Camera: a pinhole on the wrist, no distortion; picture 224 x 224 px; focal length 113.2 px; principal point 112.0 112.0 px. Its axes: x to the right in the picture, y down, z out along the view. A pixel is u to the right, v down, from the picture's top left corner.
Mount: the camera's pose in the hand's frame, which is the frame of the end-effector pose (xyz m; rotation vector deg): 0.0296 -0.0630 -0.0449 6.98 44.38 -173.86
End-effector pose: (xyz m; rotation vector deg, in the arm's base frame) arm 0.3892 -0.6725 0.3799 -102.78 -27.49 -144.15
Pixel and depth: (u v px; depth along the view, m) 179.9 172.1 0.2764
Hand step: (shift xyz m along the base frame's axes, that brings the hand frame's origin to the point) 0.0964 0.3111 -0.1840
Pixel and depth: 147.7 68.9 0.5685
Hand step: 0.5395 0.2424 -0.0563
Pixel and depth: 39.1 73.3 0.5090
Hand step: 0.3315 0.3320 0.4033
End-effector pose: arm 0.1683 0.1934 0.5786 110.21 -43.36 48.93
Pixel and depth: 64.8 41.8 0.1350
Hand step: 0.1161 -0.0929 -0.0118
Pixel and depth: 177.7 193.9 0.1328
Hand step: 0.1355 0.0829 -0.1490
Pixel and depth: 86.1 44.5 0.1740
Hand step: 0.1165 -0.1267 -0.0443
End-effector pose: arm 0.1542 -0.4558 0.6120 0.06 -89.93 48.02
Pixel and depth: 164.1 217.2 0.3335
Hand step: 0.1815 -0.4688 0.1316
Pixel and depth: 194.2 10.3 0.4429
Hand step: -0.4051 -0.3517 -0.2966
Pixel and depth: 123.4 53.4 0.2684
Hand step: -0.1831 -0.1879 0.0322
